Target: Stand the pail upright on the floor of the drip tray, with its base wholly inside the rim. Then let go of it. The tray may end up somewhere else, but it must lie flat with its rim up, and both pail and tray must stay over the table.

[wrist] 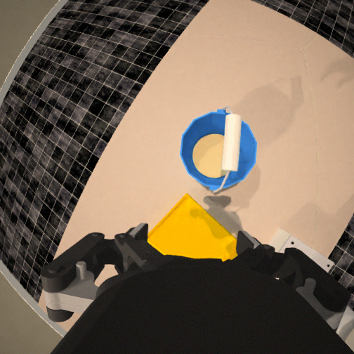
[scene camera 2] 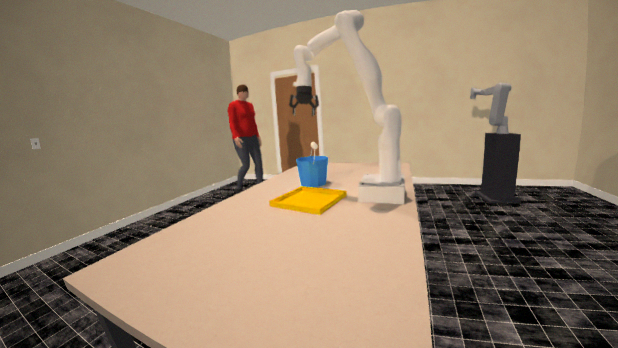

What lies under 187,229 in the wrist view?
A yellow drip tray.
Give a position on a yellow drip tray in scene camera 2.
At 304,199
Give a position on a blue pail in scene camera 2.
At 311,175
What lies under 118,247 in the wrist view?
My gripper.
